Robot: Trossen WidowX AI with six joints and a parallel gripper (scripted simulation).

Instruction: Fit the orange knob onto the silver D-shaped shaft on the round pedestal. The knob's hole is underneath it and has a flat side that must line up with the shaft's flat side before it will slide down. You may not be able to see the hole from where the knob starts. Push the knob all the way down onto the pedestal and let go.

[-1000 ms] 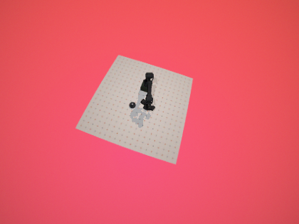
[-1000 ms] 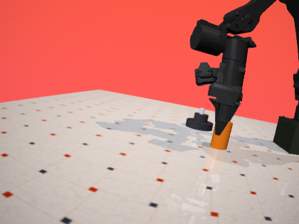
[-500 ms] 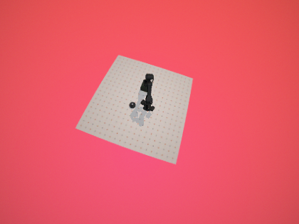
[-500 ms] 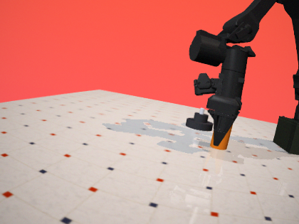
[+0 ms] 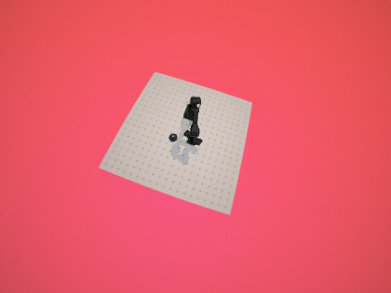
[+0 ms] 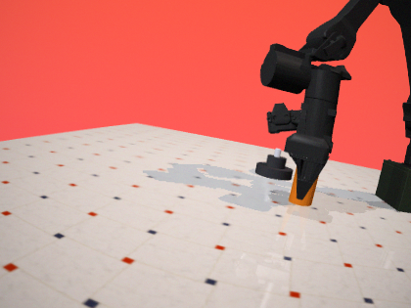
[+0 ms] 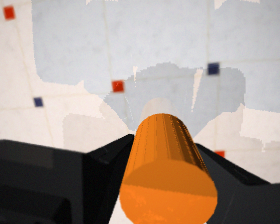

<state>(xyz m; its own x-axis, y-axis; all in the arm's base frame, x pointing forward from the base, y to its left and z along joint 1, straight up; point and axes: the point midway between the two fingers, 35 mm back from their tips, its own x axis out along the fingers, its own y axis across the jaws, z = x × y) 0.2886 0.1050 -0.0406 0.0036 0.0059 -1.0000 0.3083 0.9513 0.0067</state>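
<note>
Right now the black round pedestal is 19 cm to the right of my gripper tip, 3 cm ahead of it and 2 cm above it. From my gripper tip the other things lie so: orange knob (3 cm above).
</note>
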